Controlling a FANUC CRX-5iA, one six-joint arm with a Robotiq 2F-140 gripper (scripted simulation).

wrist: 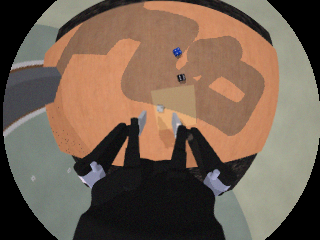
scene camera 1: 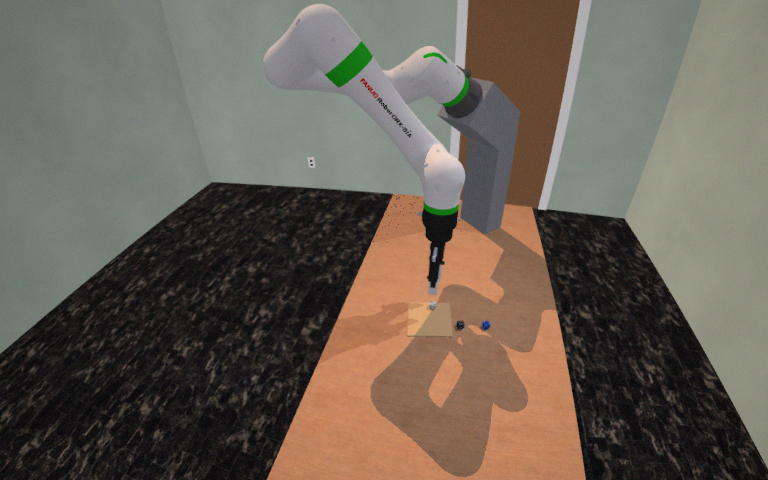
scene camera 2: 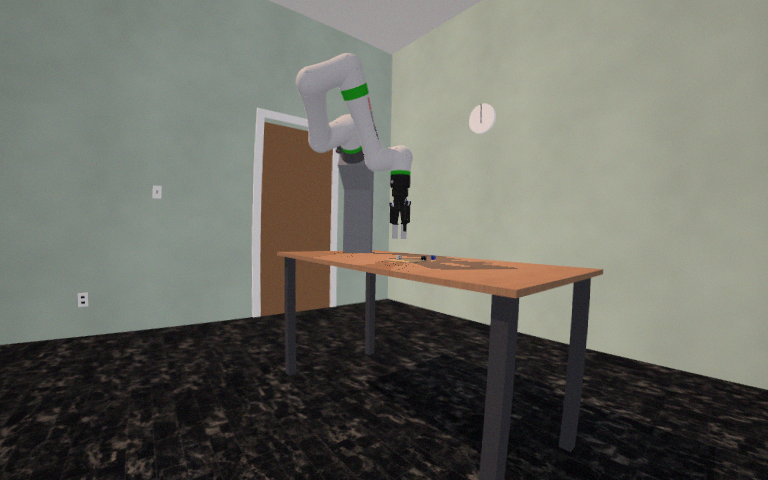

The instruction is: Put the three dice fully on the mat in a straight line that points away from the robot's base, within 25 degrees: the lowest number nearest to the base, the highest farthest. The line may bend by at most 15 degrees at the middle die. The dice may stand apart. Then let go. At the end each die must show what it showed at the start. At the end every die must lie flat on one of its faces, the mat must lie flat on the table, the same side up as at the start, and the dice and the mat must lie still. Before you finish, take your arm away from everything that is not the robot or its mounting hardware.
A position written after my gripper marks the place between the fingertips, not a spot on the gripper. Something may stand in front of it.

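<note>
My gripper (scene camera 1: 434, 286), (scene camera 2: 399, 238), (wrist: 159, 117): visible. Tan mat (scene camera 1: 423, 322), (wrist: 181, 100): visible too.
</note>
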